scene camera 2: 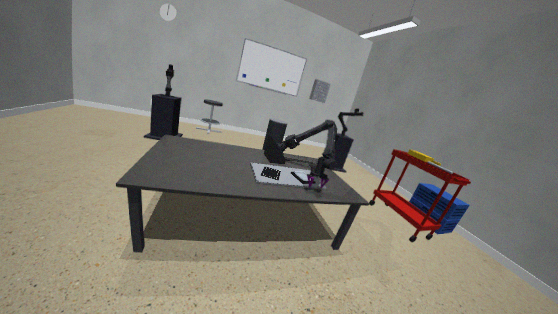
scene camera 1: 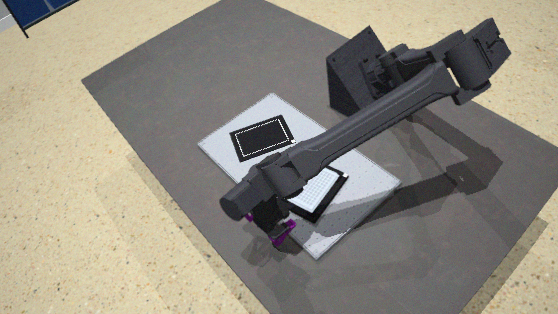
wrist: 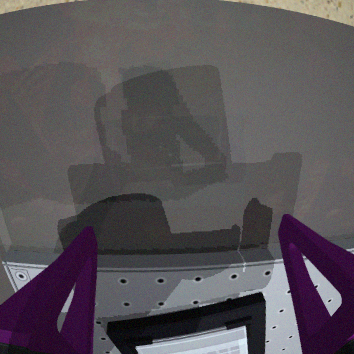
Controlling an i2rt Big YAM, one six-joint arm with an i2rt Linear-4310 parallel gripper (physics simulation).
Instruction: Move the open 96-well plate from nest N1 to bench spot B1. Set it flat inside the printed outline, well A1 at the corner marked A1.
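Frame: origin at the arm's base, x ahead, y left, z up, level; metres.
Where they show: gripper, fingertip midpoint: (scene camera 2: 315, 187) (scene camera 1: 264, 232) (wrist: 189, 230); arm's base, link origin: (scene camera 2: 278, 149) (scene camera 1: 375, 75).
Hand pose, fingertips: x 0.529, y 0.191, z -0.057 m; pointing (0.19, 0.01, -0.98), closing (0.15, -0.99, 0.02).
Note:
Each offset is from my fingertips to the top centre of the thing. "*": to the spot under its first point. Level surfaces: height alone.
The white 96-well plate {dz +0.004, dx -0.167, dy -0.039 m} (scene camera 1: 317, 191) (wrist: 200, 345) lies in the black nest N1 {dz -0.005, dx -0.167, dy -0.039 m} (scene camera 1: 316, 215) (wrist: 257, 325), partly hidden by the arm in scene camera 1 and cut off at the bottom of the wrist view. Bench spot B1 {* dz -0.021, dx -0.167, dy -0.278 m} (scene camera 1: 262, 138) (scene camera 2: 270, 173) is a black rectangle with a white outline and a small white mark {dz -0.021, dx -0.229, dy -0.208 m} (scene camera 1: 293, 141) at its right corner. Nothing lies on it. My gripper (scene camera 1: 264, 231) (scene camera 2: 317, 183) (wrist: 189, 230) has purple fingers, wide open and empty. It hangs above the board's edge, beyond the nest's outer short end, apart from the plate.
The perforated light board {dz -0.022, dx -0.181, dy -0.155 m} (scene camera 1: 370, 185) (wrist: 150, 292) carries nest and spot on the dark table {dz -0.035 m} (scene camera 1: 165, 75) (scene camera 2: 200, 165). A dark angled block (scene camera 1: 345, 75) (scene camera 2: 275, 140) stands behind the board by the arm's base. A red cart (scene camera 2: 400, 206) stands right of the table.

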